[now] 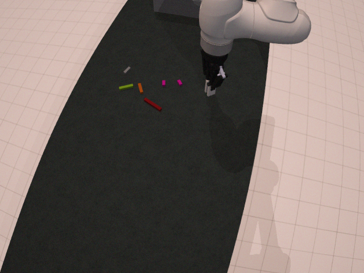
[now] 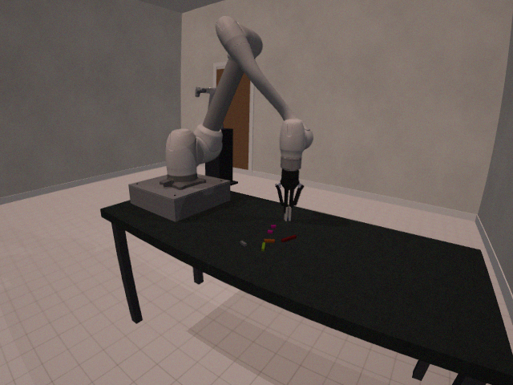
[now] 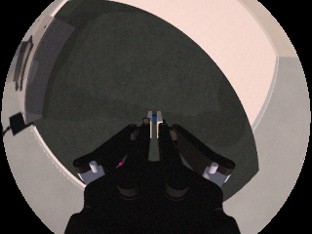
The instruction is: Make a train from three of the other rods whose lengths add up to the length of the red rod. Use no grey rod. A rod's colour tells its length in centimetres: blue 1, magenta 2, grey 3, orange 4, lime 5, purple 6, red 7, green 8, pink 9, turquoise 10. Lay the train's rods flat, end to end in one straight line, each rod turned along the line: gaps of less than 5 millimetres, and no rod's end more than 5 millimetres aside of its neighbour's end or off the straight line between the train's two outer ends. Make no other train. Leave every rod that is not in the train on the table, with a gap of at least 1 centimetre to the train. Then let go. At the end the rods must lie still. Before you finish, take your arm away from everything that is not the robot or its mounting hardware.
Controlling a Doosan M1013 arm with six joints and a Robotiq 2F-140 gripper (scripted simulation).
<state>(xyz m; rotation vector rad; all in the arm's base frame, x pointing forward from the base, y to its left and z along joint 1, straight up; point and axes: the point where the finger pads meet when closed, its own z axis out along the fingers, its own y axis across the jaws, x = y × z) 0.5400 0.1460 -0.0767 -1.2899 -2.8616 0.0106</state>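
The blue rod is 3 cm below my hand. From my hand the other things lie so: red rod 10 cm ahead, 17 cm to the right, 3 cm below; then lime rod 6 cm ahead, 28 cm to the right, 3 cm below; then orange rod 5 cm ahead, 23 cm to the right, 3 cm below.
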